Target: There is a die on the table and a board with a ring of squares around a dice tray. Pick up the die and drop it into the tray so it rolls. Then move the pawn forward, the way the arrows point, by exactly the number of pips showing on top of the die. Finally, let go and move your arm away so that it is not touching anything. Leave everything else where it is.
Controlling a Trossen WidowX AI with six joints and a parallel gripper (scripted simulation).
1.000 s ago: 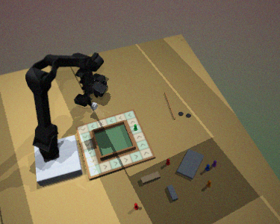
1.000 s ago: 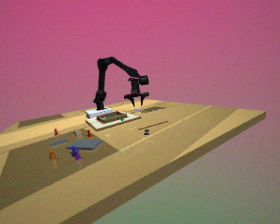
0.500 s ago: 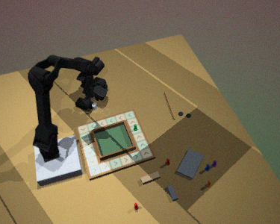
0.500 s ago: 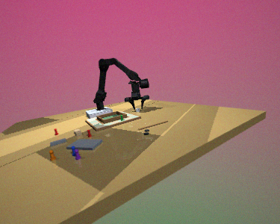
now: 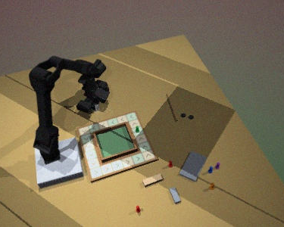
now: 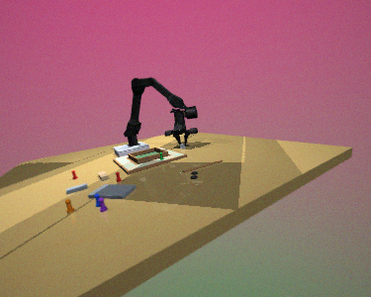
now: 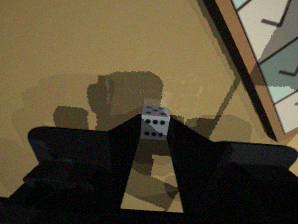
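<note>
My gripper tip is 130 mm short of the green pawn, 220 mm to the left of it and 20 mm below it. Round my gripper tip: white die (right at my gripper tip); thin stick (340 mm ahead, 150 mm to the right, 10 mm below); green dice tray (10 mm ahead, 230 mm to the right).
</note>
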